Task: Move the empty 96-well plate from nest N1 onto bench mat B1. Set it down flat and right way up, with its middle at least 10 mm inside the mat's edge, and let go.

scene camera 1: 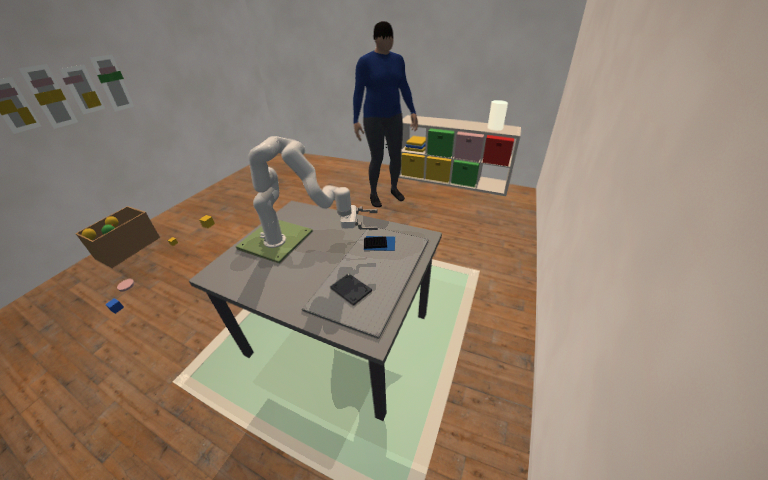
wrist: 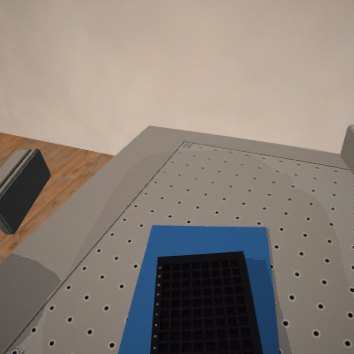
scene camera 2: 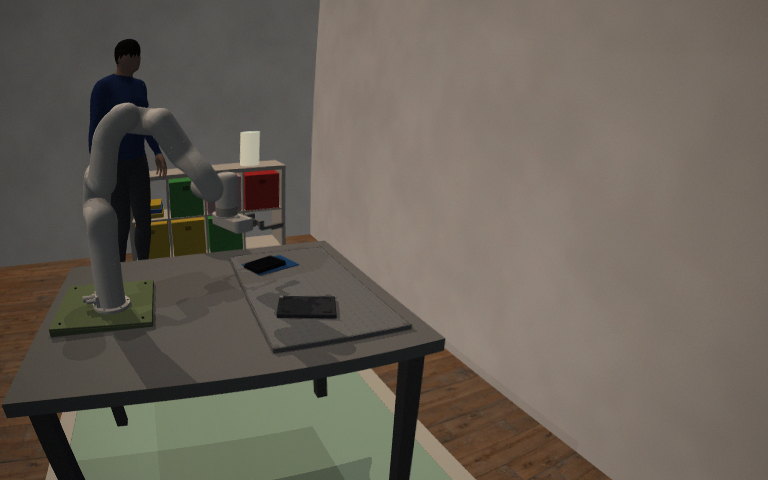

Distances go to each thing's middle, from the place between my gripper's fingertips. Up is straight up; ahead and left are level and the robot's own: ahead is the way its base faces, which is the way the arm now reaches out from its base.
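With the black 96-well plate [wrist: 197,296] as my reference, I find my gripper 15 cm above it and 2 cm past it. There is also the dark nest [scene camera 2: 299,306], which sits 16 cm below my hand, 36 cm to the right of it and 5 cm behind it.
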